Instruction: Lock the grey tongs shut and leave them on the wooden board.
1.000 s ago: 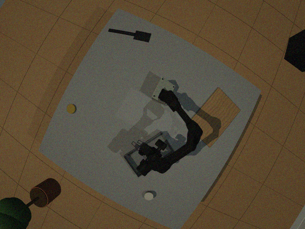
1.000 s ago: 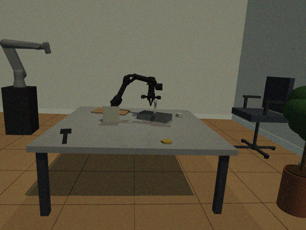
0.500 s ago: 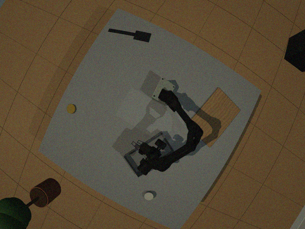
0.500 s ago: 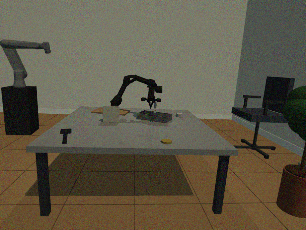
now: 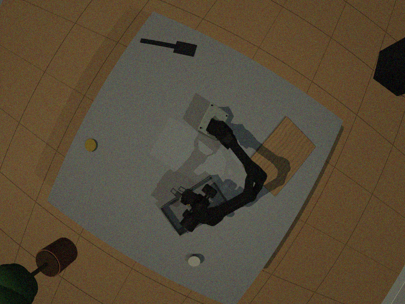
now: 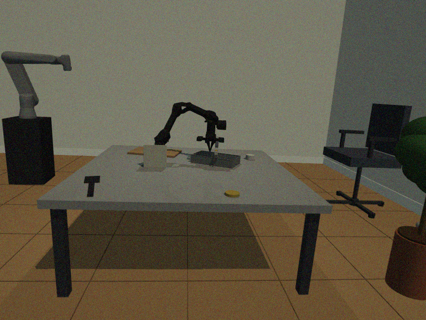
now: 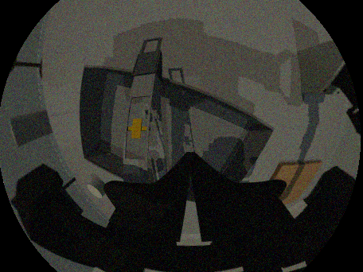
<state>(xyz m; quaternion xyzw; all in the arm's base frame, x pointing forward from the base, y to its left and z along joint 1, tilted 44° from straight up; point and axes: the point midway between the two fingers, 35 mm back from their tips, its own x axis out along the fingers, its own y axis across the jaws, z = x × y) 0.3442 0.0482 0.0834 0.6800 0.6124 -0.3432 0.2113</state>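
Right now the roasting tin is 40 mm ahead of my gripper tip and 50 mm below it. From my gripper tip the other things lie so: wooden board: 370 mm behind, 300 mm to the left, 70 mm below; then yellow disc: 10 mm ahead, 650 mm to the right, 70 mm below; then white disc: 330 mm ahead, 120 mm to the left, 60 mm below.
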